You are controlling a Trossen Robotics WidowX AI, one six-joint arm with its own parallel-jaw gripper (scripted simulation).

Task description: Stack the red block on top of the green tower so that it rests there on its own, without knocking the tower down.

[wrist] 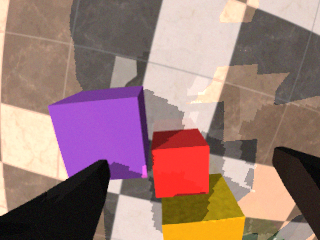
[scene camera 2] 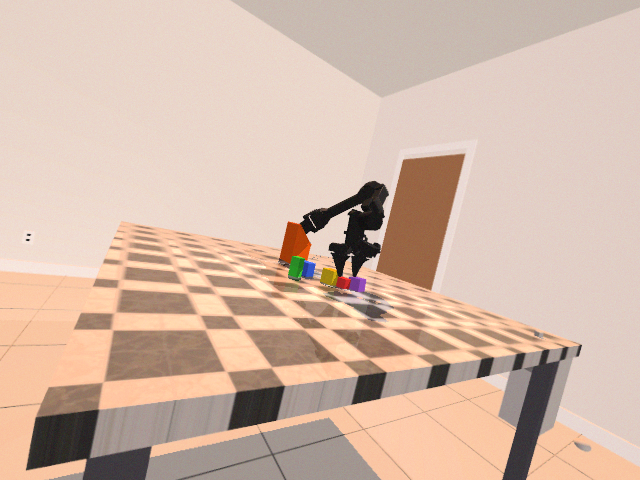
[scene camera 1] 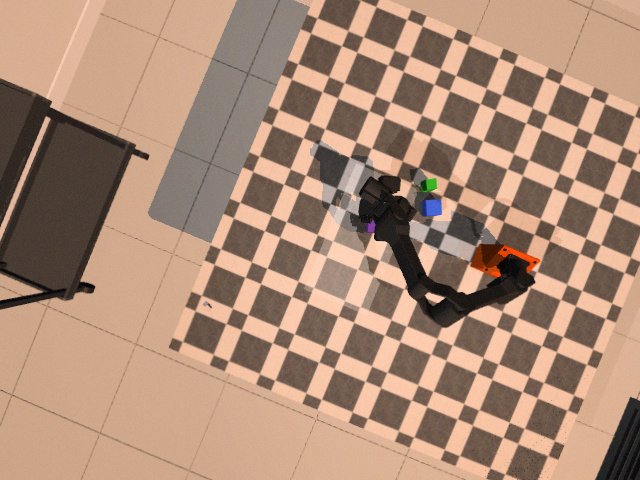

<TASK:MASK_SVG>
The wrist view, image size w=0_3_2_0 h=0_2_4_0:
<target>my gripper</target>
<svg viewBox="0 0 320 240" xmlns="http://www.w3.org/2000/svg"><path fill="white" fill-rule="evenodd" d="M108 160L97 160L96 163L81 169L72 177L67 177L67 180L61 181L60 184L56 184L55 187L48 189L47 192L33 197L32 200L19 205L17 208L13 208L13 211L11 209L11 211L4 213L3 216L0 216L0 240L93 240L97 225L99 225L97 221L99 221L101 212L103 212L105 197L107 197L108 181L109 177L111 177ZM276 147L275 151L273 151L272 164L276 169L277 176L280 176L284 188L287 189L292 200L297 204L297 208L300 208L299 211L303 213L305 220L308 221L309 227L313 229L313 233L320 240L320 157L308 155L305 152L301 153L288 147Z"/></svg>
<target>purple block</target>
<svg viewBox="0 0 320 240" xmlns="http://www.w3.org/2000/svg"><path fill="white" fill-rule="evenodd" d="M143 87L80 91L75 93L75 95L65 97L65 99L48 105L49 116L51 116L61 159L63 159L65 172L67 172L68 177L72 177L75 173L96 163L99 159L108 160L109 172L111 172L109 180L147 177L149 140Z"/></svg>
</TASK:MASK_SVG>
